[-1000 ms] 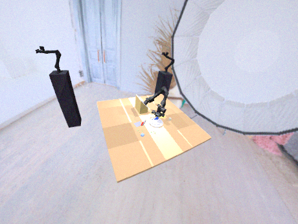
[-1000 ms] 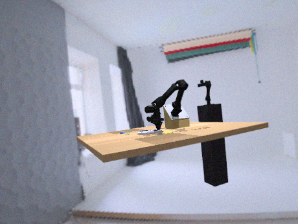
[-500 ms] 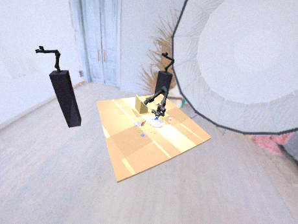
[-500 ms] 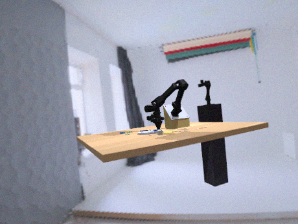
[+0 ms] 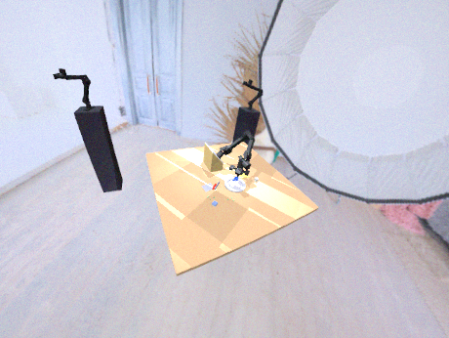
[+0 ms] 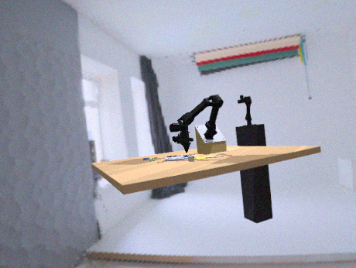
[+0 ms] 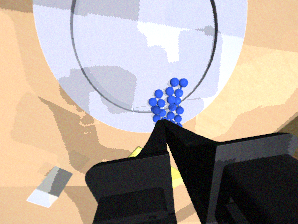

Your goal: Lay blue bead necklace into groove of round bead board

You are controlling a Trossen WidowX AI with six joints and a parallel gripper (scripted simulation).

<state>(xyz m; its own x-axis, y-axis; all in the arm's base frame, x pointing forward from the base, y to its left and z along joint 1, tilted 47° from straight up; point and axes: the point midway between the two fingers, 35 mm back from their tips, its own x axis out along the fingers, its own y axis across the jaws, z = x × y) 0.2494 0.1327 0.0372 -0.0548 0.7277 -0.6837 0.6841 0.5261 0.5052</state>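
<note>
Right now the round bead board is 5 cm to the right of my gripper tip, 5 cm ahead of it and 3 cm below it. The rest, counted from my gripper tip: yellow flat piece (11 cm to the left, 8 cm behind, 4 cm below); then grey-white stick (18 cm to the left, 12 cm behind, 4 cm below); then white cylinder (19 cm to the left, 5 cm ahead, 2 cm below).
</note>
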